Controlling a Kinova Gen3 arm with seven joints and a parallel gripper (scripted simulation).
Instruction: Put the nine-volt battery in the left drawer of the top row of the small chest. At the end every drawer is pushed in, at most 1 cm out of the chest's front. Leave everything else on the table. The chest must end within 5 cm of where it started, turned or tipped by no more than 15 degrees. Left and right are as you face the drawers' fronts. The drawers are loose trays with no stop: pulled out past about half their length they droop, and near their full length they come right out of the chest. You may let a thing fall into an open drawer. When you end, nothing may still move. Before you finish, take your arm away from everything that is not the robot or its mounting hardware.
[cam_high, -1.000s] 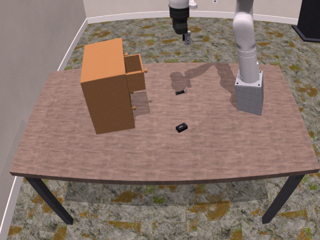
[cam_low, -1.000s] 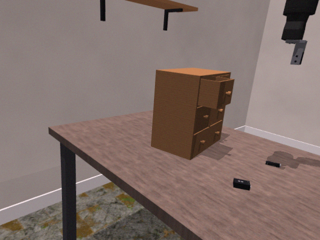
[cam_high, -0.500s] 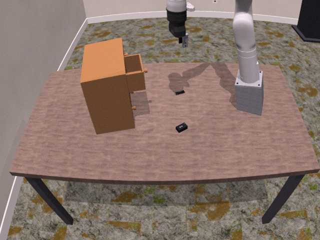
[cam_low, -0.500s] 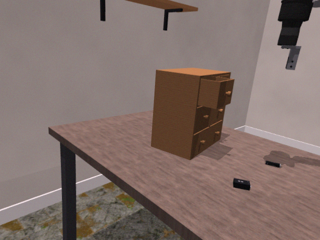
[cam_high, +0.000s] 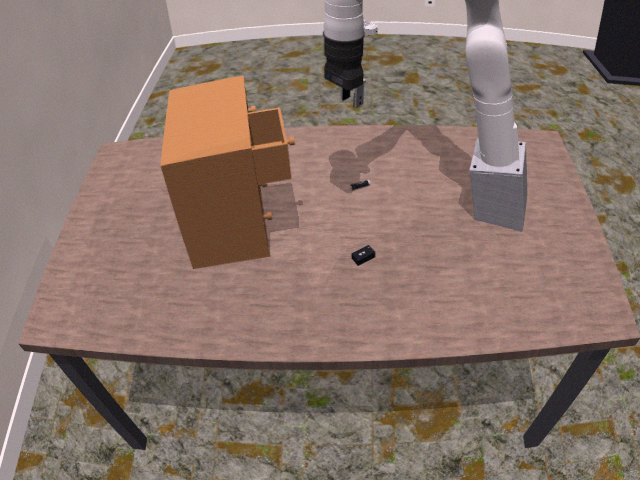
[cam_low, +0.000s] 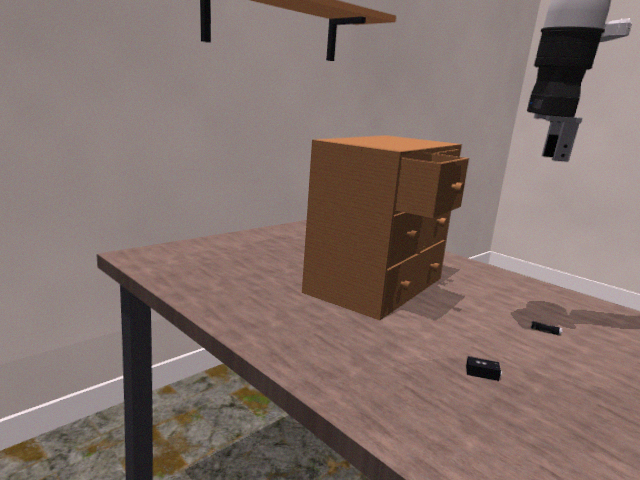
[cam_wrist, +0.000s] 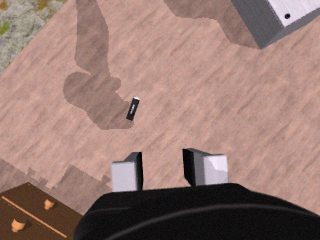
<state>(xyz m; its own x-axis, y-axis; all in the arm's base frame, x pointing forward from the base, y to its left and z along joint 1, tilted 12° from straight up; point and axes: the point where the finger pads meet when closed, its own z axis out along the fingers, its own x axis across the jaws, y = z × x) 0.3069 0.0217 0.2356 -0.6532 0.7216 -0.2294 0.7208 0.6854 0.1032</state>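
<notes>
Right now the black nine-volt battery is 33 cm below my hand, 14 cm to the left of it and 2 cm behind it. From my hand the other things lie so: black cylindrical cell (33 cm below, 9 cm to the right, 2 cm behind).
</notes>
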